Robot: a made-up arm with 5 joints. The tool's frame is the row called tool. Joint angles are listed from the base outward.
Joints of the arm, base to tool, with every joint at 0 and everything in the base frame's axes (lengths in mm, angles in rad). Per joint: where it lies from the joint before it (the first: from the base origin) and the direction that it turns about. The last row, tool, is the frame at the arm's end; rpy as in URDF.
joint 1: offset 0.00 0.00 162.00 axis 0 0 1
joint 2: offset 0.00 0.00 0.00 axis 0 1 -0.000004
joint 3: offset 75.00 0.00 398.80 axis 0 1 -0.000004
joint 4: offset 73.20 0.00 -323.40 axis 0 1 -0.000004
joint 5: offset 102.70 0.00 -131.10 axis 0 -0.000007 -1
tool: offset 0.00 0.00 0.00 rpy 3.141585 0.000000 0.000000
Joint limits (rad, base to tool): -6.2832..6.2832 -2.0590..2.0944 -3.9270..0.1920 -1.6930..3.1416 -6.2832..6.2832
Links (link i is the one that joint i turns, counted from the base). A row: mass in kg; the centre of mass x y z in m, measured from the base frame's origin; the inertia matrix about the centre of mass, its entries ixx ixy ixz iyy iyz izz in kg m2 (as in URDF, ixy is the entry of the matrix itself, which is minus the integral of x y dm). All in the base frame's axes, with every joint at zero. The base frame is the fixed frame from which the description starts. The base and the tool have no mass.
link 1: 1.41; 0.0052 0.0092 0.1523; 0.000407 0 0 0.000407 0 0.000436
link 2: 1.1; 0.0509 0.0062 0.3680; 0.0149 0 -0.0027 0.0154 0 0.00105
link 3: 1.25; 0.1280 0.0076 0.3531; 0.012 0 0.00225 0.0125 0 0.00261
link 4: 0.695; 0.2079 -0.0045 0.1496; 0.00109 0 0.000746 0.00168 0 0.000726
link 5: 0.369; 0.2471 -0.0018 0.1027; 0.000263 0 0 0.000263 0 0.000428
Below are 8 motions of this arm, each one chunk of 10 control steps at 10 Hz.
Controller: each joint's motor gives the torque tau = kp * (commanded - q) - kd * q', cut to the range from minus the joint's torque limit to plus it. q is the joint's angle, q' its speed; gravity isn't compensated. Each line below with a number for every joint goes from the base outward.
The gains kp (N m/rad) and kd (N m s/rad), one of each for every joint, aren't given. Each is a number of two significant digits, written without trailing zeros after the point. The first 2 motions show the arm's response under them.
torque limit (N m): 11 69 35 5.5 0.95
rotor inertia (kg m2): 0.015 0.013 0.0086 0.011 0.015
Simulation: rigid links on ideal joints. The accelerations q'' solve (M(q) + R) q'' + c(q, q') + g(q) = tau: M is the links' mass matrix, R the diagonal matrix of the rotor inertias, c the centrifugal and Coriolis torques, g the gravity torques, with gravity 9.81 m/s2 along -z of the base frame. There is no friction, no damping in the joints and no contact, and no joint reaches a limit. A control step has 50 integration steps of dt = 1/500 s. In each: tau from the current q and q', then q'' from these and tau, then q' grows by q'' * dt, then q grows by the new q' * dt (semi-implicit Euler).
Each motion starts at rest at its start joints. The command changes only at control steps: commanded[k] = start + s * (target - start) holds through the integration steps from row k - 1 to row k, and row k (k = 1, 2, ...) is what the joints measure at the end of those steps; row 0 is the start. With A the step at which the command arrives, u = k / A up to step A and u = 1 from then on. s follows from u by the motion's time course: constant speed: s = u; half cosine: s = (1 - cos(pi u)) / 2; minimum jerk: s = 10 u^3 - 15 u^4 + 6 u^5; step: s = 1 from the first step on.
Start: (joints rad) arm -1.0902 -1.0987 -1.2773 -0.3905 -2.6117
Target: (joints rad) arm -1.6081 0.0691 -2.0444 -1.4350 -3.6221
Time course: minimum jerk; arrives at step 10
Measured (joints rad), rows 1 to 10:
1: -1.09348 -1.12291 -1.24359 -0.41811 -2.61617
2: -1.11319 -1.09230 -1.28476 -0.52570 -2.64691
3: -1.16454 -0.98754 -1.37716 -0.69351 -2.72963
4: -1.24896 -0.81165 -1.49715 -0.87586 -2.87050
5: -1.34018 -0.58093 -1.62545 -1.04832 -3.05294
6: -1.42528 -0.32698 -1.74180 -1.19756 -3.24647
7: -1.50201 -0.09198 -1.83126 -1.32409 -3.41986
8: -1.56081 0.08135 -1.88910 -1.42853 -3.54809
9: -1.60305 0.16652 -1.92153 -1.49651 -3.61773
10: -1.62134 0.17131 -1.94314 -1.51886 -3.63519
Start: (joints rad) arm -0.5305 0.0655 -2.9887 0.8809 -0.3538
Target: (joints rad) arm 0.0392 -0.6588 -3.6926 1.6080 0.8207
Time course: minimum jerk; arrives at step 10
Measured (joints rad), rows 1 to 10:
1: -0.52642 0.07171 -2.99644 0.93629 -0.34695
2: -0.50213 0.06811 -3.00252 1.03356 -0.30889
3: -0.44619 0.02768 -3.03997 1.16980 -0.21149
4: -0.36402 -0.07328 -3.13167 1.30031 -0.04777
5: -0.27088 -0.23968 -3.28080 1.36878 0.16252
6: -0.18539 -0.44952 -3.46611 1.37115 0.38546
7: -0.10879 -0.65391 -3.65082 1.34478 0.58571
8: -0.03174 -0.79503 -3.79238 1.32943 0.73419
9: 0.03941 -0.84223 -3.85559 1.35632 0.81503
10: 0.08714 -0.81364 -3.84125 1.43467 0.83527
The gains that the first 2 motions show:
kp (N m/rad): 47 140 71 10 2.9
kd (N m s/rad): 2.9 7.3 4.6 0.35 0.23
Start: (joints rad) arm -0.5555 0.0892 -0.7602 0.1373 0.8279
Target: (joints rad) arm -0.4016 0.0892 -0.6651 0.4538 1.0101
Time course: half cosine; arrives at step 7
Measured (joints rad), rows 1 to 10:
1: -0.55186 0.12830 -0.72280 0.19070 0.83281
2: -0.53697 0.16704 -0.66627 0.34317 0.85062
3: -0.50638 0.16801 -0.63220 0.41426 0.88320
4: -0.46715 0.15451 -0.62921 0.42638 0.92476
5: -0.43059 0.14734 -0.62604 0.45835 0.96579
6: -0.40468 0.14867 -0.61034 0.51222 0.99705
7: -0.39442 0.15179 -0.59623 0.54081 1.01226
8: -0.39692 0.15157 -0.59520 0.53293 1.01383
9: -0.40199 0.14945 -0.60105 0.51836 1.01119
10: -0.40354 0.14852 -0.60370 0.51638 1.00991

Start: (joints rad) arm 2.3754 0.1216 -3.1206 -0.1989 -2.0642
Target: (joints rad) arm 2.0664 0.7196 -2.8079 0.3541 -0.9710
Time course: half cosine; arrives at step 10
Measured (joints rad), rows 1 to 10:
1: 2.36921 0.14219 -3.13562 -0.28186 -2.04994
2: 2.34964 0.17180 -3.13434 -0.29303 -1.99567
3: 2.31827 0.22641 -3.10890 -0.20651 -1.89030
4: 2.27935 0.31857 -3.05563 -0.09530 -1.74364
5: 2.23883 0.43945 -2.97868 0.05062 -1.57347
6: 2.19807 0.57341 -2.88873 0.21832 -1.39758
7: 2.15718 0.70327 -2.79972 0.37182 -1.23315
8: 2.11648 0.80977 -2.72566 0.48919 -1.09649
9: 2.07826 0.87703 -2.67771 0.55708 -1.00127
10: 2.04772 0.89799 -2.66111 0.57037 -0.95687

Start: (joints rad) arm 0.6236 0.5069 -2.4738 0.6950 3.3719
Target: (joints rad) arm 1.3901 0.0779 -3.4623 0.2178 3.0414
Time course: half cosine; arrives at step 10
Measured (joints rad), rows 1 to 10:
1: 0.62868 0.53671 -2.46389 0.73062 3.36748
2: 0.65166 0.58475 -2.45844 0.81524 3.35082
3: 0.70749 0.59990 -2.50184 0.84453 3.31878
4: 0.81173 0.55560 -2.61817 0.77349 3.27416
5: 0.98318 0.45797 -2.79507 0.63192 3.22160
6: 1.21401 0.33236 -3.00054 0.47093 3.16533
7: 1.30296 0.19960 -3.20916 0.30455 3.11546
8: 1.31050 0.08094 -3.39829 0.13547 3.07996
9: 1.36031 0.00375 -3.53662 0.01474 3.05507
10: 1.38760 -0.01677 -3.59595 -0.02174 3.04395

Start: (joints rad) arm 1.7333 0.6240 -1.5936 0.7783 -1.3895
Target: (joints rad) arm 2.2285 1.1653 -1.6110 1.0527 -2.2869
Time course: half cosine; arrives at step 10
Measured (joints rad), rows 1 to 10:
1: 1.73623 0.67980 -1.57153 0.78431 -1.40158
2: 1.75060 0.77929 -1.52681 0.86529 -1.44749
3: 1.78746 0.86840 -1.49844 0.92993 -1.53448
4: 1.85216 0.93602 -1.50754 0.93740 -1.65466
5: 1.93950 0.99830 -1.53615 0.93118 -1.79419
6: 2.03849 1.07068 -1.55728 0.94863 -1.93799
7: 2.13620 1.15167 -1.56179 0.98669 -2.07172
8: 2.21748 1.22445 -1.55641 1.02538 -2.18251
9: 2.26752 1.27122 -1.55172 1.04981 -2.25958
10: 2.27952 1.28497 -1.55294 1.05355 -2.29537

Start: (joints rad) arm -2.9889 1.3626 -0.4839 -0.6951 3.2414
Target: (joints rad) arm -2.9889 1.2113 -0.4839 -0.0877 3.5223
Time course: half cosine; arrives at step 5
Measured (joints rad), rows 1 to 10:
1: -2.98883 1.39672 -0.52529 -0.60427 3.25613
2: -2.98877 1.38058 -0.53060 -0.40855 3.30784
3: -2.98884 1.33014 -0.52325 -0.24293 3.39199
4: -2.98898 1.28628 -0.52563 -0.12739 3.47657
5: -2.98907 1.26931 -0.52669 -0.08797 3.52576
6: -2.98903 1.27037 -0.52627 -0.09184 3.53384
7: -2.98891 1.27177 -0.52643 -0.09089 3.52605
8: -2.98886 1.27171 -0.52603 -0.08990 3.52133
9: -2.98888 1.27155 -0.52611 -0.09066 3.52127
10: -2.98890 1.27146 -0.52635 -0.09117 3.52229

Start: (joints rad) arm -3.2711 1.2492 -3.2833 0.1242 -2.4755
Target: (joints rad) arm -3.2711 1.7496 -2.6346 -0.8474 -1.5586
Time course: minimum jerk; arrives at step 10
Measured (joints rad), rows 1 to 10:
1: -3.27106 1.29930 -3.26880 0.08722 -2.47124
2: -3.27104 1.37585 -3.19532 0.12185 -2.44258
3: -3.27101 1.45978 -3.09551 0.09276 -2.36649
4: -3.27099 1.54636 -2.98762 -0.06259 -2.23804
5: -3.27102 1.63133 -2.87610 -0.25989 -2.07270
6: -3.27112 1.71715 -2.76290 -0.43991 -1.89703
7: -3.27127 1.80041 -2.65660 -0.57063 -1.73916
8: -3.27136 1.86734 -2.57303 -0.64439 -1.62207
9: -3.27132 1.90215 -2.52706 -0.67370 -1.55784
10: -3.27114 1.90076 -2.52054 -0.68364 -1.54105

